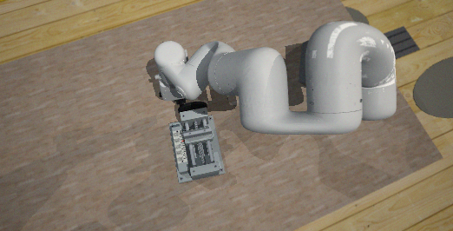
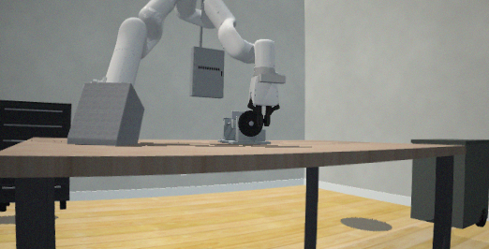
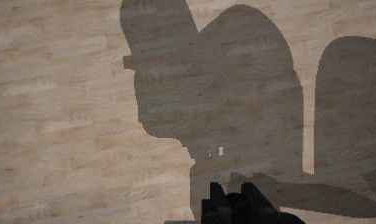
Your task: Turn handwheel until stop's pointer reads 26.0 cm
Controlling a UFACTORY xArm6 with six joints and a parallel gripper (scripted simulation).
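Right now my hand is 3 cm past the stop carriage and 13 cm to the right of it. From my hand the other things lie so: handwheel (1 cm behind, 2 cm to the left).
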